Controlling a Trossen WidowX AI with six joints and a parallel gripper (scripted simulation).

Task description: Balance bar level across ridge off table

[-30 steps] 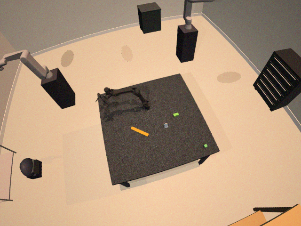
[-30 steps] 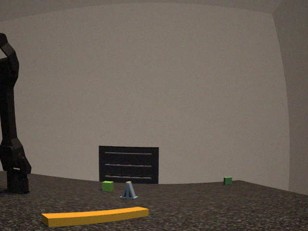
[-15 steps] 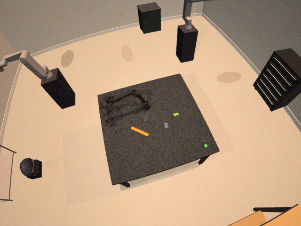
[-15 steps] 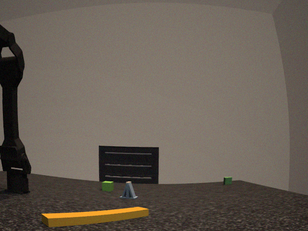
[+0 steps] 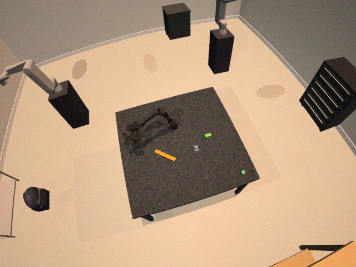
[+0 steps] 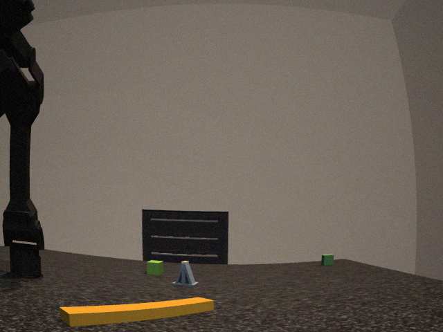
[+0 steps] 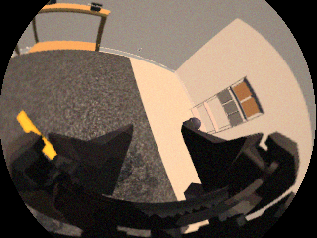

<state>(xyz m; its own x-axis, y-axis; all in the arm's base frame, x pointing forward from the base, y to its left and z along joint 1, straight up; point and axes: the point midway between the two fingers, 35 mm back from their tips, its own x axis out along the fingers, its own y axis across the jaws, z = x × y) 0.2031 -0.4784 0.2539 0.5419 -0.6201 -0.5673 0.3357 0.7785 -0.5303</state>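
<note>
Now: gripper tip 310 mm to the right of the yellow bar, 230 mm above it and 90 mm short of it. Also, from my gripper tip: green cube 1000 mm to the left, 520 mm ahead, 220 mm below.
</note>
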